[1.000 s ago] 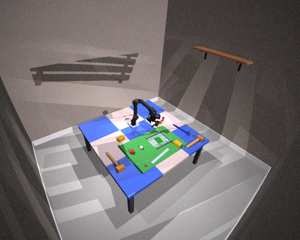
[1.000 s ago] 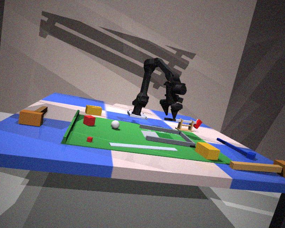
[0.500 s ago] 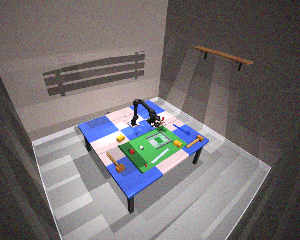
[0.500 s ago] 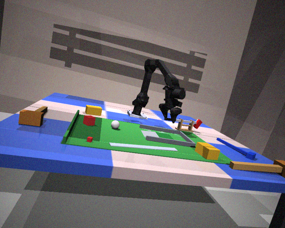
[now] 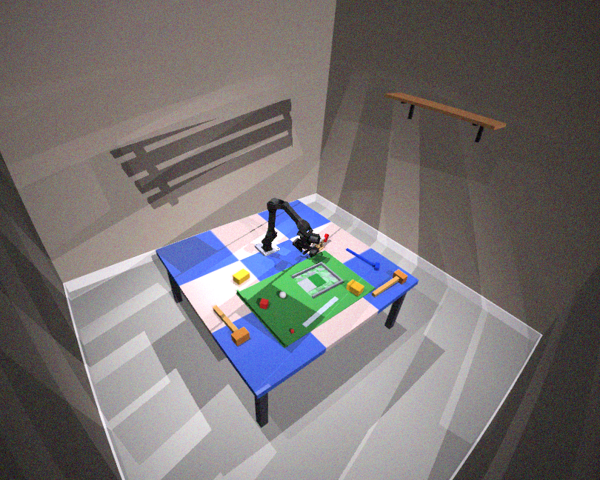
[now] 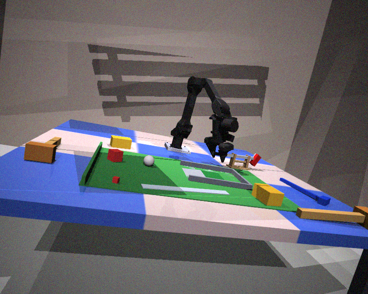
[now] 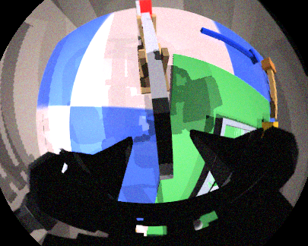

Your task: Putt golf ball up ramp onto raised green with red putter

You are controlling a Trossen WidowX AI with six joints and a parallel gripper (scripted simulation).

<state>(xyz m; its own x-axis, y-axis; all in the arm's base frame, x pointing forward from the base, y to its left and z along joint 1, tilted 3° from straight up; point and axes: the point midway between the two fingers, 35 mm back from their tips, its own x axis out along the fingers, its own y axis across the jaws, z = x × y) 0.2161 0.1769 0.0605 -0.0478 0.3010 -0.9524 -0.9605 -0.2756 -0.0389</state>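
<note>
Right now my gripper tip is 11 cm to the right of the red putter, 4 cm past it and 3 cm below it. From my gripper tip the other things lie so: blue putter: 34 cm to the left, 23 cm ahead, 2 cm below; then white golf ball: 35 cm to the right, 23 cm ahead, 1 cm below; then low green wall: 54 cm to the right, 29 cm ahead, 1 cm below.
</note>
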